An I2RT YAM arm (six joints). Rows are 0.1 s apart.
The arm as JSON. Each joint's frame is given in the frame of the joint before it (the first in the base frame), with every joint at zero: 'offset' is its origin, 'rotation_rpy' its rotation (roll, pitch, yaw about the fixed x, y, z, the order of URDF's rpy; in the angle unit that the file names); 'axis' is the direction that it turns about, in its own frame. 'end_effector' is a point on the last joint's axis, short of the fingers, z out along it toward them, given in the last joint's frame.
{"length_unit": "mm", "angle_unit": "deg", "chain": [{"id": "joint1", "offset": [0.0, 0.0, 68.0], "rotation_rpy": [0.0, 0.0, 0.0], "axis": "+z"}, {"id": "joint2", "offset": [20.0, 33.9, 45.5], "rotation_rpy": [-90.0, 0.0, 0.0], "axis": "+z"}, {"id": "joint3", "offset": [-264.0, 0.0, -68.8], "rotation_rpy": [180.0, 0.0, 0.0], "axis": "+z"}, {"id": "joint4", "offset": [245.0, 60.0, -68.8], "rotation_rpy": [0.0, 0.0, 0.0], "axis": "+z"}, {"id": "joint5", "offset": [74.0, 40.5, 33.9], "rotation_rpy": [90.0, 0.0, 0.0], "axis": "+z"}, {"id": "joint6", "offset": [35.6, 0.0, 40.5], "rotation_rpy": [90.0, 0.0, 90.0], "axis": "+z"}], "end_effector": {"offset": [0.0, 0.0, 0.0], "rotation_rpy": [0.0, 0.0, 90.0]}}
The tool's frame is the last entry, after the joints.
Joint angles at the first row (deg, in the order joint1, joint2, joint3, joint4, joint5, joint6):
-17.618, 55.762, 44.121, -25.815, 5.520, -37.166
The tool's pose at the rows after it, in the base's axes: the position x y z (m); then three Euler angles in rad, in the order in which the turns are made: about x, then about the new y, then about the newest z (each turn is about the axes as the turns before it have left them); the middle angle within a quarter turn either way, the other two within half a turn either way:
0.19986 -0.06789 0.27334 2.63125 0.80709 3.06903
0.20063 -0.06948 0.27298 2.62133 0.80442 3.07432
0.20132 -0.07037 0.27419 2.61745 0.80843 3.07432
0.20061 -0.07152 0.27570 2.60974 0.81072 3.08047
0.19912 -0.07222 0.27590 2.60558 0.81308 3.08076
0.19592 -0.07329 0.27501 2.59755 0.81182 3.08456
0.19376 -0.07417 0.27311 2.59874 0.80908 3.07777
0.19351 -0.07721 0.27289 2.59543 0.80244 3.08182
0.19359 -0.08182 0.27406 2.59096 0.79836 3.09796
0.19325 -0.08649 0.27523 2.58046 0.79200 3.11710
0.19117 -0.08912 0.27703 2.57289 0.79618 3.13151
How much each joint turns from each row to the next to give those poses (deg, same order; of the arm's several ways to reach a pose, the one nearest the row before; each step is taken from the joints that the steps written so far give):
-0.167, 0.122, -0.261, 0.497, 0.281, -0.360
-0.319, 0.285, -0.004, 0.399, 0.158, -0.310
-0.196, 0.160, 0.243, 0.207, -0.157, -0.308
-0.374, -0.156, 0.173, -0.024, -0.124, -0.221
-0.346, -0.367, -0.183, 0.043, -0.221, -0.383
-0.593, -0.736, -0.555, -0.022, -0.178, -0.481
-0.487, -0.423, -0.553, 0.000, -0.338, -0.615
-0.872, 0.278, 0.128, -0.035, -0.369, -0.406
-1.293, 0.483, 0.472, -0.010, -0.756, -0.026
-1.285, 0.399, 0.423, -0.001, -0.475, -0.099
-1.003, -0.316, 0.140, -0.046, -0.725, -0.099

